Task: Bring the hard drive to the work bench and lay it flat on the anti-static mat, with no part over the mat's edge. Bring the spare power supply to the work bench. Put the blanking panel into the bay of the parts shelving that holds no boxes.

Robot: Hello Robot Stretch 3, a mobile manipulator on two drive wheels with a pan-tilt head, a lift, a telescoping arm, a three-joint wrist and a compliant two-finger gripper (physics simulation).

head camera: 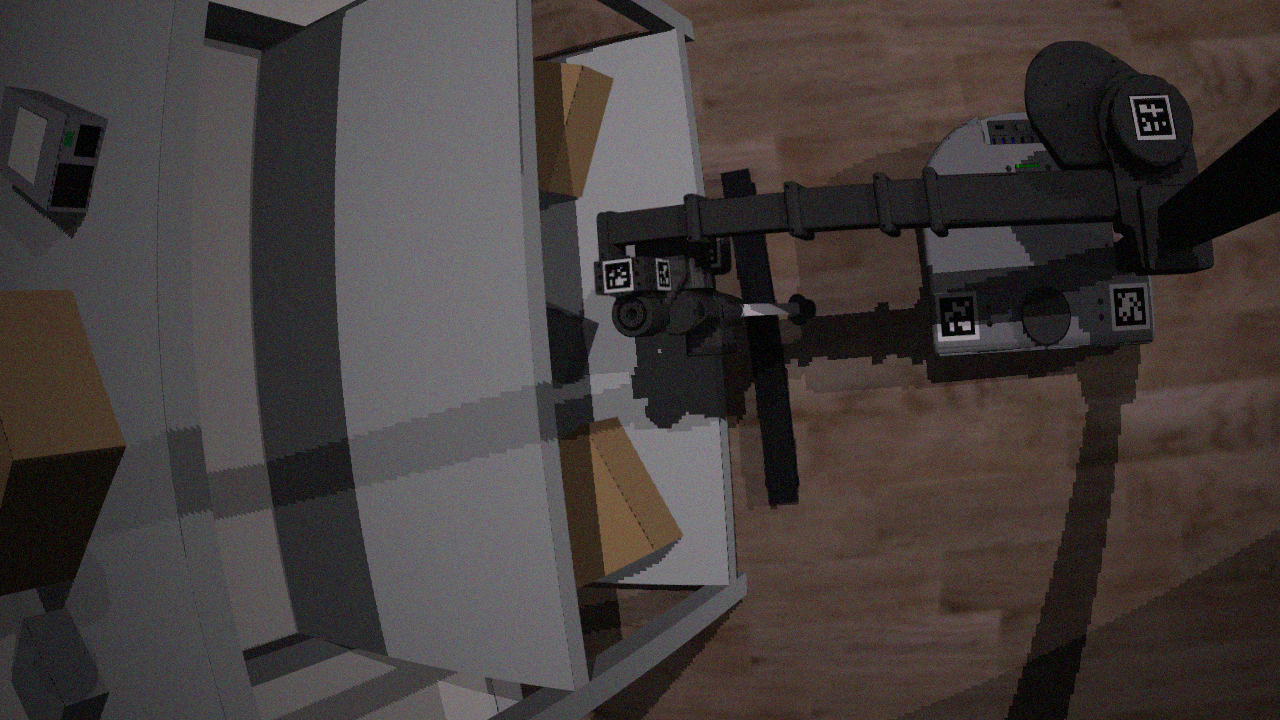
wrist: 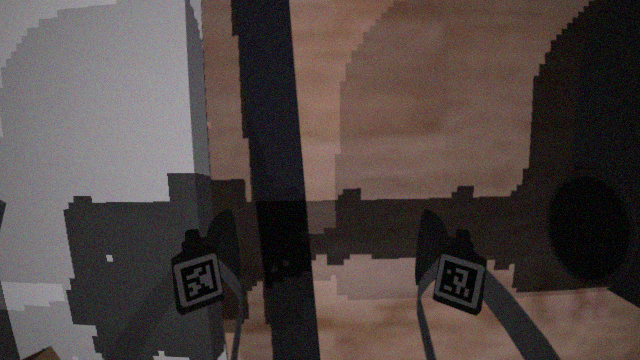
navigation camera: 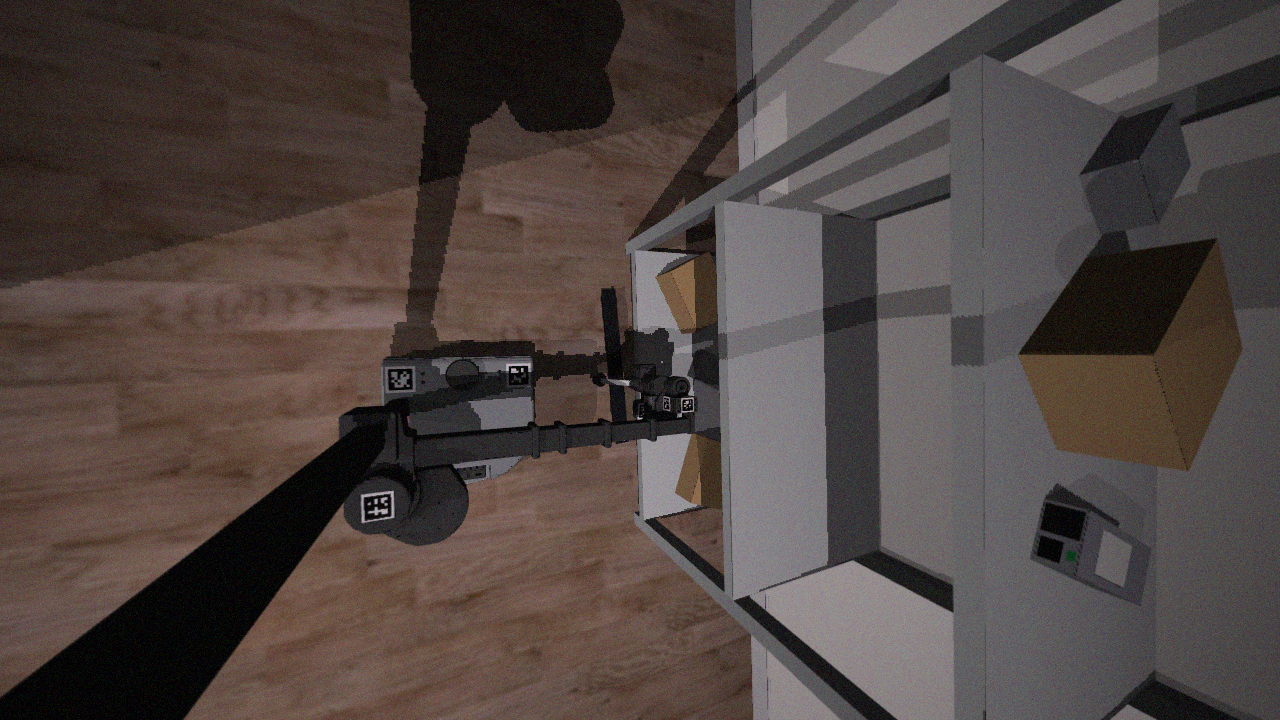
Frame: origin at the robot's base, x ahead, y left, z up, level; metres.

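Seen in the pictures: gripper, between the fingertips: (navigation camera: 615, 378); robot's base, origin of its link: (head camera: 1043, 313) (navigation camera: 461, 373).
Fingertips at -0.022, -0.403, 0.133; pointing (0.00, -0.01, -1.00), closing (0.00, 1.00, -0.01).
Offsets run from my fingertips to a thing's top centre, as dx, dy, dz. Level surfaces: height alone.
A long dark flat bar, apparently the blanking panel (head camera: 776, 411) (navigation camera: 611, 322) (wrist: 275, 125), lies on the wooden floor alongside the parts shelving (head camera: 626, 658) (navigation camera: 968, 268). My gripper (head camera: 760, 322) (navigation camera: 620, 383) (wrist: 326, 236) points down above the bar. Its fingers are wide apart, and in the wrist view the bar runs between them, nearer the left one. Nothing is held. The shelving's middle shelf {dz +0.401} (head camera: 438, 268) (navigation camera: 774, 402) shows no box. A grey device {-0.176, -0.293, +0.898} (head camera: 53, 152) (navigation camera: 1087, 546) with a white label and black squares sits on a higher shelf; I cannot tell if it is the power supply. The hard drive cannot be identified; bench and mat do not show.
Two cardboard boxes {+0.254, -0.271, +0.044} (head camera: 626, 501) (navigation camera: 687, 291) and a dark grey block {+0.010, -0.347, -0.006} (head camera: 570, 344) (navigation camera: 705, 367) are on the bottom shelf. A large box {+0.072, -0.289, +0.958} (head camera: 53, 376) (navigation camera: 1100, 402) and a grey block {+0.303, -0.379, +0.908} (head camera: 53, 658) (navigation camera: 1136, 170) stand higher. My base (head camera: 1011, 250) (navigation camera: 496, 411) is across the bar from the shelving.
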